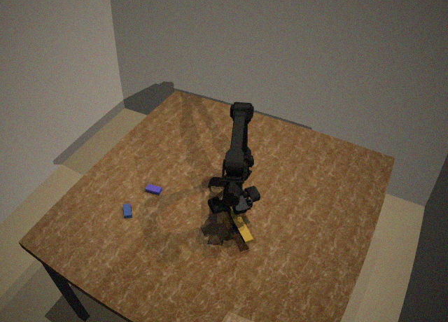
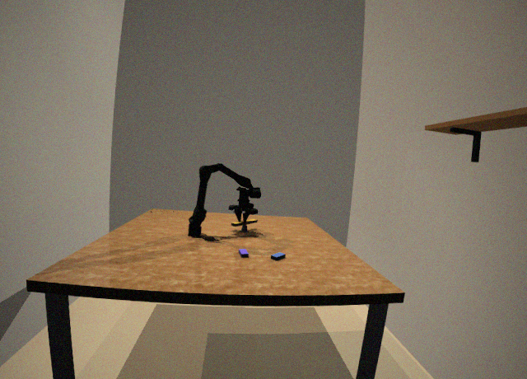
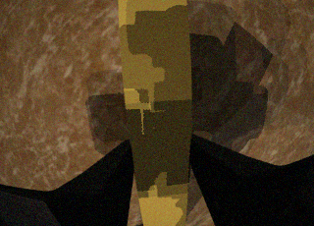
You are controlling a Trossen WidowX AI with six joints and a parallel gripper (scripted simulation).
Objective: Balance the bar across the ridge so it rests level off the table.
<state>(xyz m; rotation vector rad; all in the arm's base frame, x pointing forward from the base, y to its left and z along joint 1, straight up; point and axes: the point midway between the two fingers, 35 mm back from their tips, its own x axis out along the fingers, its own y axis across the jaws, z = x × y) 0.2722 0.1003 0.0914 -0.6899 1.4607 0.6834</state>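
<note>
The yellow bar is 20 mm to the left of my gripper tip and 20 mm ahead of it. The rest, counted from my gripper tip: blue block: 410 mm to the right, 160 mm ahead, 50 mm below; purple block: 390 mm to the right, 50 mm below.
</note>
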